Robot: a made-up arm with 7 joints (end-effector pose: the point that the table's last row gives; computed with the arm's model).
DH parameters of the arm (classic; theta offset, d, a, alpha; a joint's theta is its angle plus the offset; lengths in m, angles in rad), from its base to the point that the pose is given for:
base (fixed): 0 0 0 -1.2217
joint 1: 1.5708 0 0 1.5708
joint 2: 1.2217 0 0 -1.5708
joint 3: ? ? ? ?
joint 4: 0 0 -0.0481 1.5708
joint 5: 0 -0.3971 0 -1.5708
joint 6: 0 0 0 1.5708
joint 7: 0 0 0 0
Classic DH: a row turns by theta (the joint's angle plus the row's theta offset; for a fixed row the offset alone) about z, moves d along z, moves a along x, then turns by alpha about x.
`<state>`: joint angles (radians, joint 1 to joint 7).
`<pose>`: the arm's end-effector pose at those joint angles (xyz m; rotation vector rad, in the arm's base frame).
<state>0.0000 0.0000 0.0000 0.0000 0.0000 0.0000 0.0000</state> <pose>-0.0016 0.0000 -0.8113 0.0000 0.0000 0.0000</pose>
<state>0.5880 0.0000 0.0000 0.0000 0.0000 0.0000 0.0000</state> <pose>-0.4242 -0.0441 -0.6902 0.0000 0.5525 0.2011</pose>
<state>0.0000 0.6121 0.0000 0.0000 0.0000 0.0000 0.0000</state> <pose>-0.0016 0.4662 -0.6640 0.6121 0.0000 0.0000</pose>
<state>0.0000 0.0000 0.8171 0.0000 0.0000 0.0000 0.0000</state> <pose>-0.0011 -0.0012 -0.8113 0.0000 0.0000 0.8171</pose>
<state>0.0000 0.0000 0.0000 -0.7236 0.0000 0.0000 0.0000</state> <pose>0.2734 0.0000 -0.7436 0.0000 -0.7236 0.0000</pose>
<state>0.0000 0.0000 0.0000 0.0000 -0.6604 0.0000 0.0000</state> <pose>-0.0016 0.0000 -0.8113 0.0000 0.0000 -0.6604</pose>
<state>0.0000 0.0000 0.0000 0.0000 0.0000 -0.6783 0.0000</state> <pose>-0.0016 0.0000 -0.8113 0.0000 -0.6783 0.0000</pose>
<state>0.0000 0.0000 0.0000 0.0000 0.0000 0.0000 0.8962</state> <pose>-0.0016 0.0000 -0.8113 0.0000 0.0000 0.8962</pose>
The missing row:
joint 3: -1.5708 -0.4142 0.0465 -1.5708
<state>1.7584 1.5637 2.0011 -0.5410 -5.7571 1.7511 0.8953</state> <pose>-0.0751 0.7135 0.3697 1.2215 -0.1455 2.3664</pose>
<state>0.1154 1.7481 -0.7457 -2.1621 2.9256 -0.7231 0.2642</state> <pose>0.2585 0.2883 -0.2582 -0.4874 -0.8833 1.5227</pose>
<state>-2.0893 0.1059 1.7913 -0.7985 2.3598 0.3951 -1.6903</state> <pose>0.7047 -0.0115 0.3440 2.0761 1.7907 -1.3072</pose>
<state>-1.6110 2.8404 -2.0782 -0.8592 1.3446 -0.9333 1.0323</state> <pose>-0.3915 0.6683 0.0631 0.9520 -2.2490 0.6970</pose>
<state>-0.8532 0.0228 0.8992 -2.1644 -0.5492 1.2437 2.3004</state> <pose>0.4064 0.2182 0.0558 1.3618 1.2502 -2.2041</pose>
